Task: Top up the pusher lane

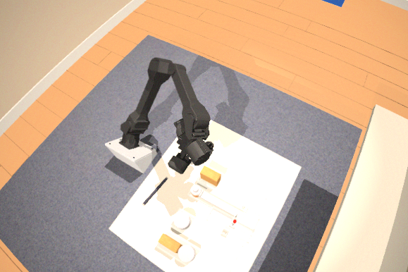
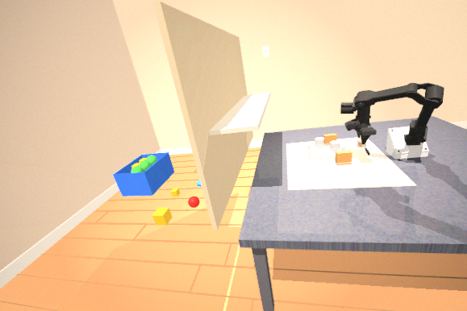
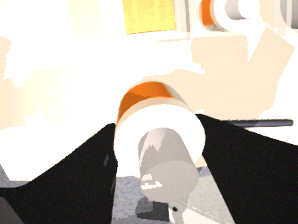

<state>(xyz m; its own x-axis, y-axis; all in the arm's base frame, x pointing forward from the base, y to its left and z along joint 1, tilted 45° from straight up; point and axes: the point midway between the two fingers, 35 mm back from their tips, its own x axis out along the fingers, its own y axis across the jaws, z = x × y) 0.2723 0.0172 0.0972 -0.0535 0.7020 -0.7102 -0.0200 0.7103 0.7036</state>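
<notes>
Right now my gripper tip is 17 cm to the left of the thin black bar, 11 cm above it and 8 cm past it. Round my gripper tip: red marker 26 cm ahead, 11 cm to the right, 5 cm below.
</notes>
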